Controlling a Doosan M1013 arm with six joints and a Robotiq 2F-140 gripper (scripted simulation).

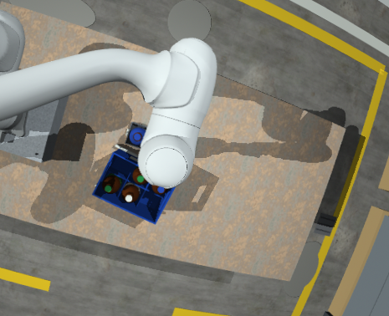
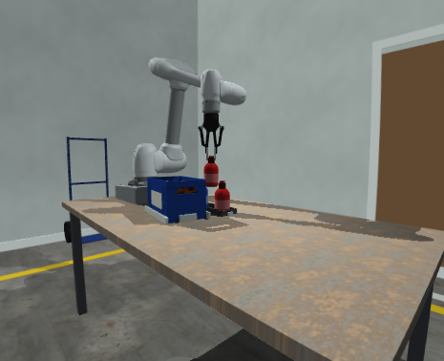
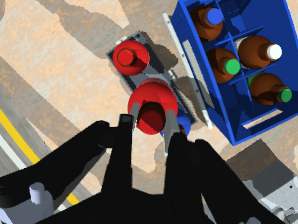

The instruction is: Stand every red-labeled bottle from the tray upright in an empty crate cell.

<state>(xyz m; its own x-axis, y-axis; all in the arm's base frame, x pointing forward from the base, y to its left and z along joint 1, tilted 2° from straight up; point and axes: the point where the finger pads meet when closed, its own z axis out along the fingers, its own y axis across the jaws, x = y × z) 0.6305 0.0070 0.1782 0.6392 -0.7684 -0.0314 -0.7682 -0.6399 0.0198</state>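
The red bottle is 9 cm below my hand. The rest, counted from my hand: blue-capped bottle (9 cm behind, 1 cm to the left, 21 cm below); then dark tray (28 cm below); then red-labeled bottle (9 cm ahead, 1 cm to the right, 21 cm below).
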